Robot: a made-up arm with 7 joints.
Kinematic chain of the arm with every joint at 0, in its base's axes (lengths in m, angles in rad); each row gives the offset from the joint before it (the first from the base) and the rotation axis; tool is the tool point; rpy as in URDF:
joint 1: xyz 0 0 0.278 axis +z
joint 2: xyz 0 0 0 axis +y
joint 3: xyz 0 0 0.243 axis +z
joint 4: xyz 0.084 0 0 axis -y
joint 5: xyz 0.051 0 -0.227 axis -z
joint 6: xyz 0 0 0 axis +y
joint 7: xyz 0.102 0 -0.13 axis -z
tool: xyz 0 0 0 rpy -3.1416 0 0
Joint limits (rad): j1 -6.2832..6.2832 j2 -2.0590..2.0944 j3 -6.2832..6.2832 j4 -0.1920..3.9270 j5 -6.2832..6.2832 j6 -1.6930..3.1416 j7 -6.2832..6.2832
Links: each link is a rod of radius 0.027 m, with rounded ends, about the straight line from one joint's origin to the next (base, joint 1, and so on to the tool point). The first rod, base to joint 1, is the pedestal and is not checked.
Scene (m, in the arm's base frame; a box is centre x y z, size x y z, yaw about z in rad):
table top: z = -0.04
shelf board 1: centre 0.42 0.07 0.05 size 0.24 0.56 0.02 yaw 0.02
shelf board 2: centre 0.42 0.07 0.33 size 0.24 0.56 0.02 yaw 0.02
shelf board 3: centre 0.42 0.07 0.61 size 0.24 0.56 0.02 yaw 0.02
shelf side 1: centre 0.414 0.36 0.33 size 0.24 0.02 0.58 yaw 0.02
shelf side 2: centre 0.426 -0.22 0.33 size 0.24 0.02 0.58 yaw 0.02
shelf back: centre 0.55 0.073 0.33 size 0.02 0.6 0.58 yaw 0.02
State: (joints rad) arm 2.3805 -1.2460 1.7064 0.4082 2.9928 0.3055 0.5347
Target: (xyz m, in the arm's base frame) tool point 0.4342 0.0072 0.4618
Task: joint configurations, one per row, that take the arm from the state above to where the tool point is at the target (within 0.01 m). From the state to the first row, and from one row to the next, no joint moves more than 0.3 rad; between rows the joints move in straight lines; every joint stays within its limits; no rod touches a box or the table.
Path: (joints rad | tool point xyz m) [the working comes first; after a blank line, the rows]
Joints at the target: 3.4361 0.1532 2.8815 1.1577 3.0313 0.5676 0.5347
Straight joint move there: touches shelf board 2, shelf side 2.

1: 2.5061 -0.9602 1.8676 0.4465 3.0061 0.2457 0.5347 | -0.1754 -0.1508 0.1693
2: 2.6317 -0.6744 2.0288 0.4848 3.0193 0.1859 0.5347 | -0.0939 -0.1950 0.1406
3: 2.7573 -0.3886 2.1900 0.5232 3.0326 0.1261 0.5347 | 0.0050 -0.2181 0.1420
4: 2.8829 -0.1028 2.3512 0.5615 3.0459 0.0663 0.5347 | 0.1035 -0.2119 0.1747
5: 3.0085 0.1830 2.5124 0.5998 3.0591 0.0065 0.5347 | 0.1826 -0.1766 0.2341
6: 3.1341 0.4688 2.6736 0.6381 3.0724 -0.0533 0.5347 | 0.2260 -0.1199 0.3105
7: 3.2597 0.7545 2.8348 0.6765 3.0857 -0.1131 0.5347 | 0.2252 -0.0553 0.3910
8: 3.3853 1.0403 2.9960 0.7148 3.0990 -0.1729 0.5347 | 0.1809 0.0021 0.4618
9: 3.4022 0.7446 2.9578 0.8624 3.0764 0.0739 0.5347 | 0.2661 0.0017 0.4813
10: 3.4192 0.4489 2.9197 1.0101 3.0538 0.3208 0.5347 | 0.3527 0.0027 0.4814
11: 3.4361 0.1532 2.8815 1.1577 3.0313 0.5676 0.5347 | 0.4342 0.0072 0.4618

